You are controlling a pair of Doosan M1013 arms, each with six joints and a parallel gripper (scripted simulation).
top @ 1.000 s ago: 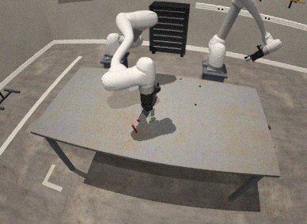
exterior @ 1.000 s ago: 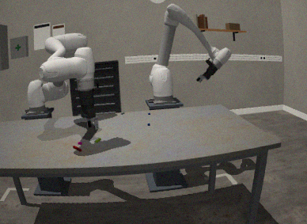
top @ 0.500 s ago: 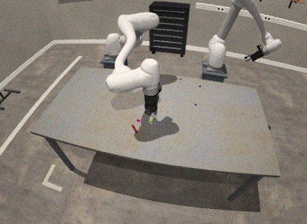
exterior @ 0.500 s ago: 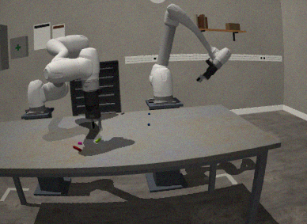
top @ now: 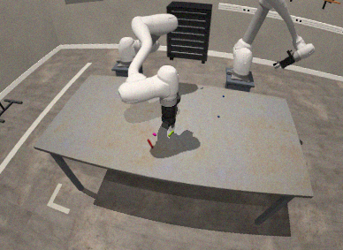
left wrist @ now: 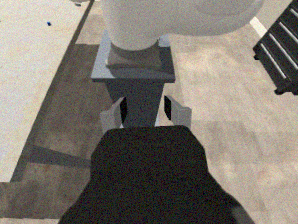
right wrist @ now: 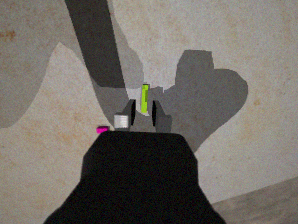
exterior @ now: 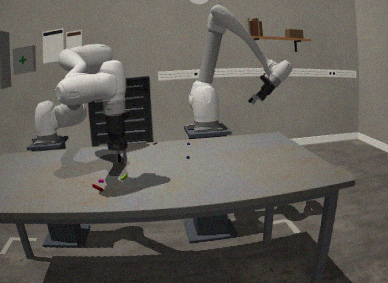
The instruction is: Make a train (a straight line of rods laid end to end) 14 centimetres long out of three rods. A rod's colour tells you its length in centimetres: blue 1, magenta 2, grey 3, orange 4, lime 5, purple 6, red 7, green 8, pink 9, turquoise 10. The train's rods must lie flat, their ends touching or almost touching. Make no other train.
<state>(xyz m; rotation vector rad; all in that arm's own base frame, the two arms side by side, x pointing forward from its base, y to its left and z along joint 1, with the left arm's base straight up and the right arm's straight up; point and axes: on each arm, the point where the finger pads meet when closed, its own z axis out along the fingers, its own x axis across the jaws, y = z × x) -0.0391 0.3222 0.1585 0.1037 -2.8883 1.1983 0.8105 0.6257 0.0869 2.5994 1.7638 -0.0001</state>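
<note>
Right now the lime rod is 80 mm below my right hand. The rest, counted from my right hand: small grey piece 530 mm behind, 150 mm to the left, 80 mm below; red rod 110 mm ahead, 100 mm to the right, 80 mm below; magenta rod 30 mm ahead, 100 mm to the right, 80 mm below.
</note>
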